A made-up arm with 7 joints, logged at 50 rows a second.
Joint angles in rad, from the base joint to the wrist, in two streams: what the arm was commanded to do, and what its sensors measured. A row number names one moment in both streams.
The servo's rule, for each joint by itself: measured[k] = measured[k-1] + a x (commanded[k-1-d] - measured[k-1]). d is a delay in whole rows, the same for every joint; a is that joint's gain. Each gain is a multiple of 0.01, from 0.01 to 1. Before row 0 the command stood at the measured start. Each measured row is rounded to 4 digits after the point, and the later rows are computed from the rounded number. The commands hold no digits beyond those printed.
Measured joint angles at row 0:
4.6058 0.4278 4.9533 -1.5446 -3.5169 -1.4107 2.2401
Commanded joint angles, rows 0 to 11:
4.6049 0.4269 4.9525 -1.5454 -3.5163 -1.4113 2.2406
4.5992 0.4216 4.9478 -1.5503 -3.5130 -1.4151 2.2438
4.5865 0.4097 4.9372 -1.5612 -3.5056 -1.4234 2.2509
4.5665 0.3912 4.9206 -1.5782 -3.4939 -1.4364 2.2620
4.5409 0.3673 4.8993 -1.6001 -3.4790 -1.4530 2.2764
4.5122 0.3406 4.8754 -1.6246 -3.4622 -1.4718 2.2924
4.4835 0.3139 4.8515 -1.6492 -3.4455 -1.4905 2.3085
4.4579 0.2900 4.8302 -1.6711 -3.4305 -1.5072 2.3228
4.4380 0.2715 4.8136 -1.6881 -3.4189 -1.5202 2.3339
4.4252 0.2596 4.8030 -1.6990 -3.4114 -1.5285 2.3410
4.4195 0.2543 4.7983 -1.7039 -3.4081 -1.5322 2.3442
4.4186 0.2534 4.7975 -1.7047 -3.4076 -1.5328 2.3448
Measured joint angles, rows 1 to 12:
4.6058 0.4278 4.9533 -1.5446 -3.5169 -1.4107 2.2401
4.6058 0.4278 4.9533 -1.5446 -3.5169 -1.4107 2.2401
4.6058 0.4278 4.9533 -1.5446 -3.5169 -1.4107 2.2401
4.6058 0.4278 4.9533 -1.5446 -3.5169 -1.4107 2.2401
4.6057 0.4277 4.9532 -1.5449 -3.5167 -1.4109 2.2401
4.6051 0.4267 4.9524 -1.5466 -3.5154 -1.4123 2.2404
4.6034 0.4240 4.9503 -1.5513 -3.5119 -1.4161 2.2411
4.6001 0.4188 4.9461 -1.5599 -3.5054 -1.4230 2.2426
4.5948 0.4106 4.9395 -1.5728 -3.4959 -1.4332 2.2450
4.5874 0.3994 4.9305 -1.5894 -3.4838 -1.4463 2.2483
4.5780 0.3857 4.9194 -1.6085 -3.4700 -1.4613 2.2525
4.5672 0.3704 4.9069 -1.6285 -3.4558 -1.4769 2.2574
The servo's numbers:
d 4
a 0.09 0.16 0.14 0.32 0.36 0.34 0.07

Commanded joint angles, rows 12 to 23:
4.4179 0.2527 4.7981 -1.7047 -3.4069 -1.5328 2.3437
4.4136 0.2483 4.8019 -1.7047 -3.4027 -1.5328 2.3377
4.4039 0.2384 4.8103 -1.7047 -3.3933 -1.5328 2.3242
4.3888 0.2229 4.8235 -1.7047 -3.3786 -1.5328 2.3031
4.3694 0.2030 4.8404 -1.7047 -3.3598 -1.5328 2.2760
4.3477 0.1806 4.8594 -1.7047 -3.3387 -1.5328 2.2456
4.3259 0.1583 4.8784 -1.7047 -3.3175 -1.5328 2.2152
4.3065 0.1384 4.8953 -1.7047 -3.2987 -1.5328 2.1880
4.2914 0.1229 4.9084 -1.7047 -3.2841 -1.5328 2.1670
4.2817 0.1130 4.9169 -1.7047 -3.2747 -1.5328 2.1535
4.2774 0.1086 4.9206 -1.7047 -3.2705 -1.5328 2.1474
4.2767 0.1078 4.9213 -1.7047 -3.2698 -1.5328 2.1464
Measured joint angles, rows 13 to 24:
4.5556 0.3546 4.8938 -1.6476 -3.4425 -1.4916 2.2628
4.5439 0.3394 4.8811 -1.6640 -3.4313 -1.5041 2.2683
4.5327 0.3258 4.8695 -1.6768 -3.4229 -1.5137 2.2736
4.5224 0.3142 4.8594 -1.6857 -3.4174 -1.5202 2.2786
4.5130 0.3044 4.8508 -1.6918 -3.4136 -1.5245 2.2832
4.5041 0.2954 4.8440 -1.6959 -3.4097 -1.5273 2.2870
4.4951 0.2863 4.8393 -1.6987 -3.4038 -1.5292 2.2896
4.4855 0.2762 4.8371 -1.7006 -3.3947 -1.5304 2.2905
4.4751 0.2645 4.8376 -1.7019 -3.3821 -1.5312 2.2895
4.4636 0.2511 4.8407 -1.7028 -3.3665 -1.5317 2.2864
4.4512 0.2363 4.8460 -1.7034 -3.3489 -1.5321 2.2814
4.4382 0.2206 4.8529 -1.7038 -3.3308 -1.5323 2.2749

